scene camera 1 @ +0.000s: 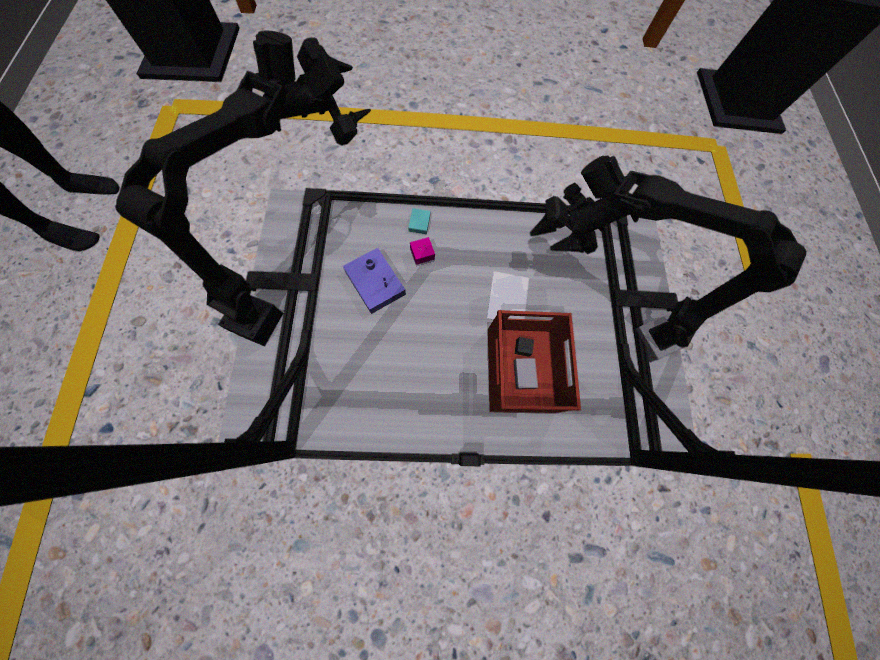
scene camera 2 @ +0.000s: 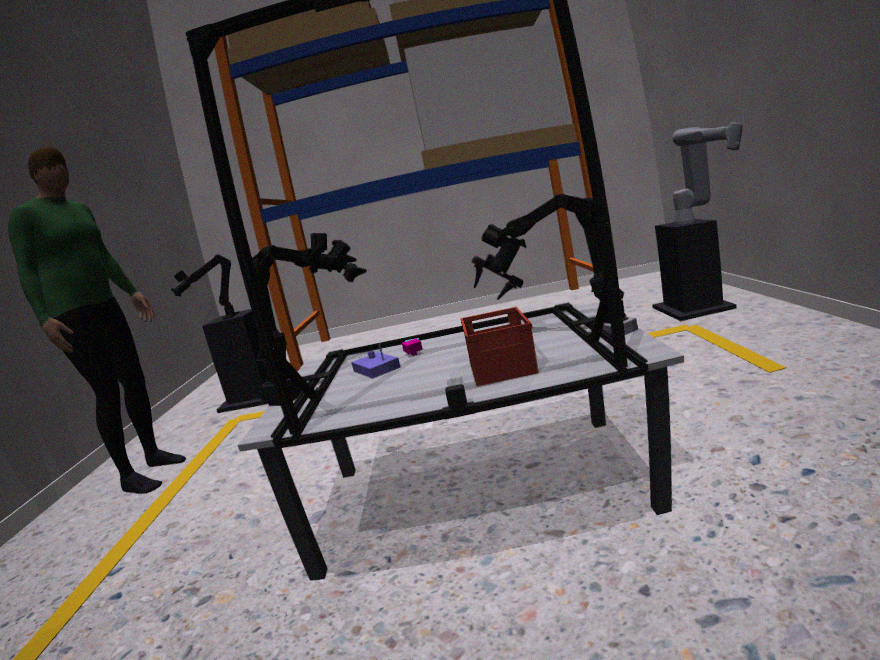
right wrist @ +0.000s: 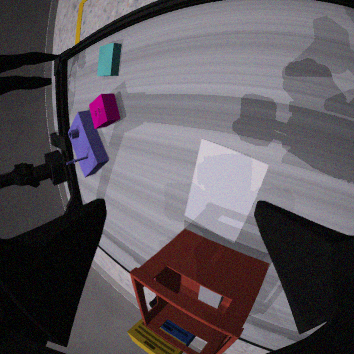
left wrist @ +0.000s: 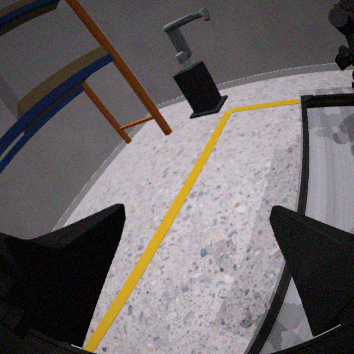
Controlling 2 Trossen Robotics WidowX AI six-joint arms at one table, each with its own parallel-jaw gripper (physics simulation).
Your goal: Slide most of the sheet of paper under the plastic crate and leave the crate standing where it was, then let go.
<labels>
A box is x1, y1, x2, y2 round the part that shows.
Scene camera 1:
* my left gripper: [293, 38, 370, 145]
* my right gripper: [530, 182, 607, 253]
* red plastic crate: [488, 310, 580, 412]
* white sheet of paper: [487, 271, 528, 319], on the table
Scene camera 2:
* my left gripper: [327, 240, 366, 281]
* my right gripper: [471, 250, 522, 299]
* red plastic crate: [460, 307, 538, 386]
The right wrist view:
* my right gripper: [0, 198, 353, 353]
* red plastic crate: [129, 228, 268, 353]
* white sheet of paper: [184, 138, 268, 242]
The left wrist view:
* my left gripper: [0, 203, 353, 353]
</labels>
